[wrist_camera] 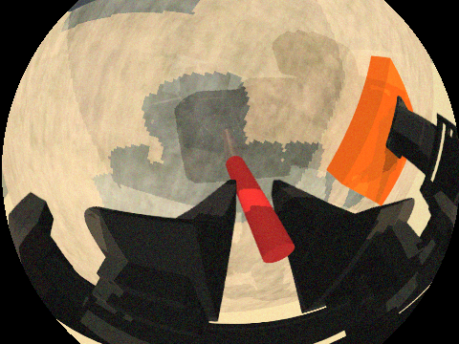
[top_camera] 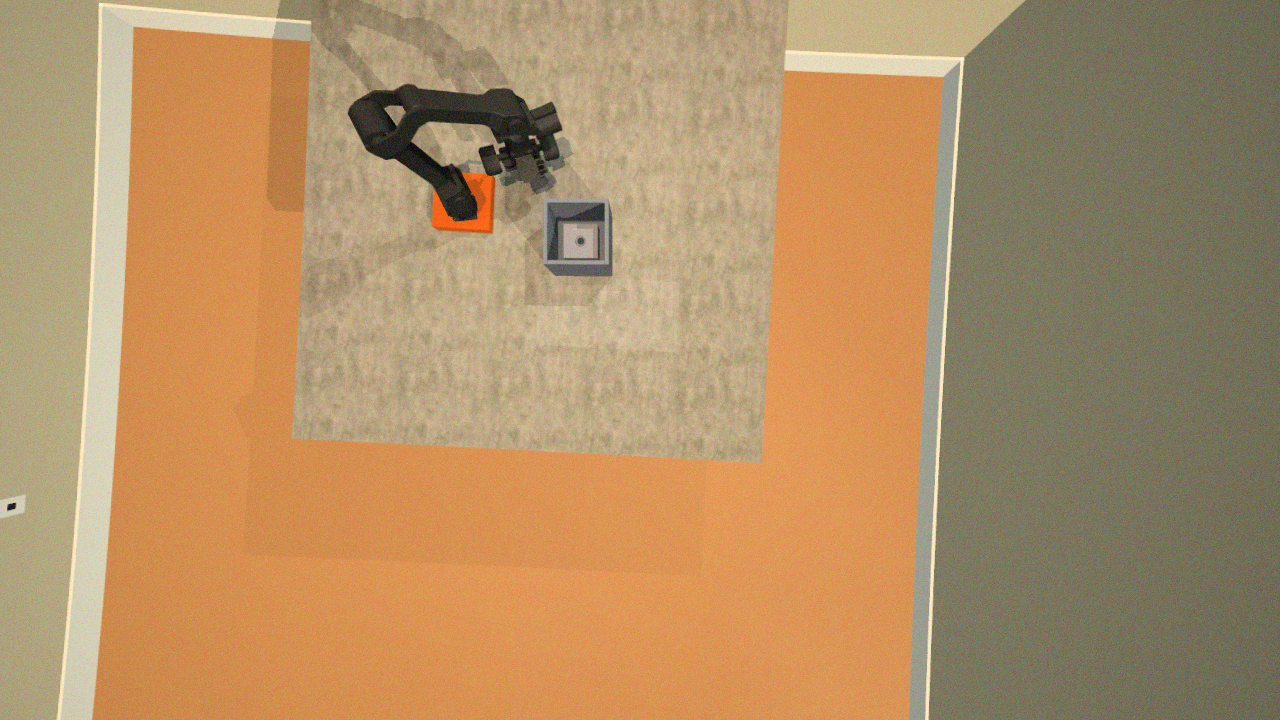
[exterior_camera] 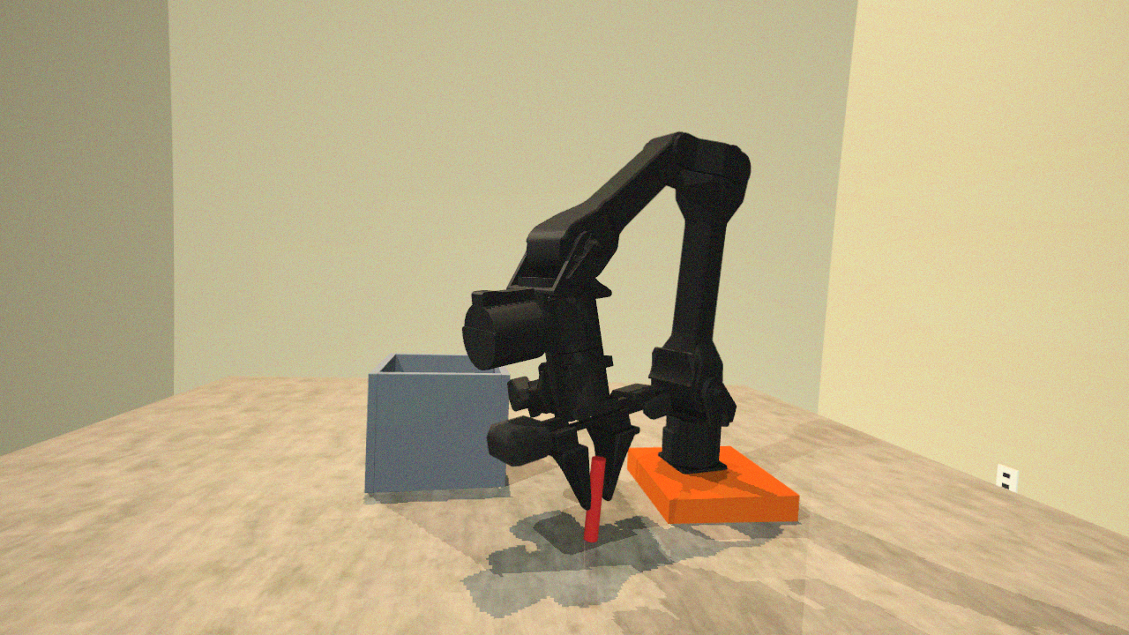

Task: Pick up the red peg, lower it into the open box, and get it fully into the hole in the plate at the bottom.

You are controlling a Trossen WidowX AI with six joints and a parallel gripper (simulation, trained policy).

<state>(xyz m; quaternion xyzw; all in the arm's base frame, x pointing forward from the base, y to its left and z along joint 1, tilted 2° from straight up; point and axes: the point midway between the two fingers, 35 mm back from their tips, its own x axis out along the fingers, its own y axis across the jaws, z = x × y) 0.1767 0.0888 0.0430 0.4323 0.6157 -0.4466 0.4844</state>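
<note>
My gripper tip is 22 cm to the left of the pale plate, 13 cm short of it and 1 cm below it. From my gripper tip the other things lie so: red peg: 1 cm ahead, 1 cm above.
</note>
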